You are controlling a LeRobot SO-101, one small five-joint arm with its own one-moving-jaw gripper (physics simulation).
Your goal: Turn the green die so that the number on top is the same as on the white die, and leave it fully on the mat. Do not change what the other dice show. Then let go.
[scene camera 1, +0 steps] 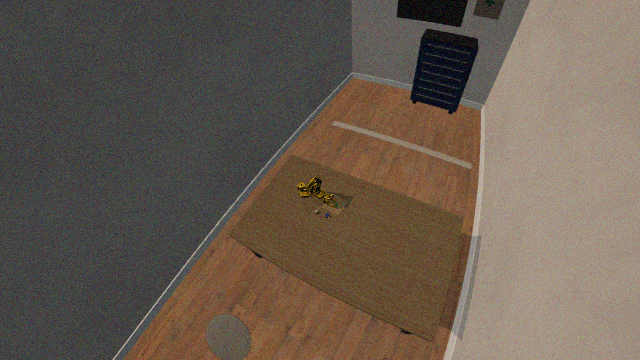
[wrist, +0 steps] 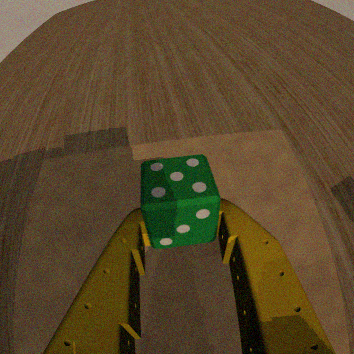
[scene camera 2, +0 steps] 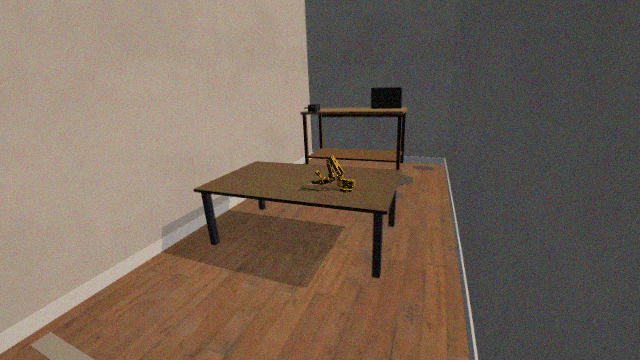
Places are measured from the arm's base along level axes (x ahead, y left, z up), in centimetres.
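Pixels of known places: hand at its tool point: (scene camera 1: 336, 203) (wrist: 148, 221) (scene camera 2: 313, 183); arm's base at its link origin: (scene camera 1: 308, 192) (scene camera 2: 344, 189).
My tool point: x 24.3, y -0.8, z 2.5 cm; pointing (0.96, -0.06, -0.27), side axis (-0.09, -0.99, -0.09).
Note:
Ahead of a thing's pixels: the offset from my tool point to its top centre. Level surfaces: height alone.
The green die @[dz +1.7, dx +0.2, dy -1.0 cm] (wrist: 180, 200) (scene camera 1: 336, 205) is between the two yellow jaws of my gripper (wrist: 181, 220) (scene camera 1: 334, 204) (scene camera 2: 314, 182), which press on its two sides. In the wrist view its upper face shows five pips and the face toward the camera shows three. The die is over the light brown square mat @[dz -2.1, dx -1.5, dy +0.2 cm] (wrist: 260, 170) (scene camera 1: 338, 211), partly in the arm's shadow; whether it touches the mat I cannot tell. The small white die @[dz -0.5, dx -10.0, dy -11.2 cm] (scene camera 1: 316, 212) lies on the table beside the mat in scene camera 1; its pips are too small to read.
A blue die @[dz -0.5, dx -2.0, dy -10.5 cm] (scene camera 1: 327, 215) lies on the brown table @[dz -2.4 cm] (scene camera 1: 390, 250) (scene camera 2: 250, 177) near the white die and the mat's edge. The arm's base (scene camera 1: 302, 189) (scene camera 2: 347, 185) stands on the table. Farther off are a blue drawer cabinet (scene camera 1: 444, 70) and a workbench (scene camera 2: 355, 111).

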